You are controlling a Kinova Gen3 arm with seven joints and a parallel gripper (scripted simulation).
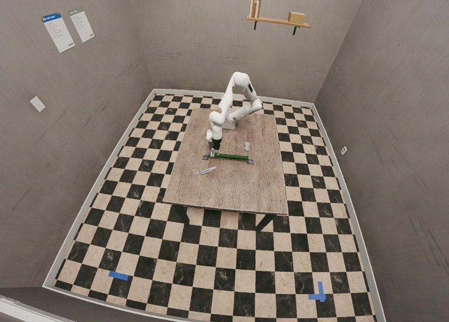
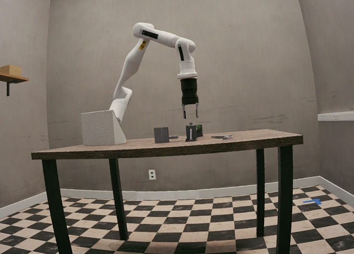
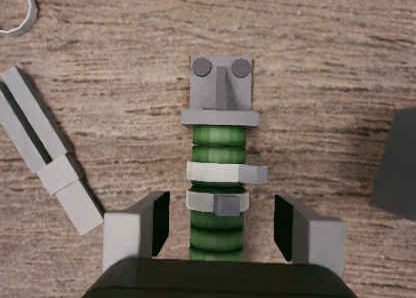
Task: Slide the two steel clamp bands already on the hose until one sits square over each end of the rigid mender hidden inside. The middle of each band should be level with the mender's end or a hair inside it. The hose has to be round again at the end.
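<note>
My hand is 120 mm short of the grey flat tool and 110 mm above it. The rest, counted from my hand: grey block 130 mm behind, 40 mm to the right, 80 mm below.
</note>
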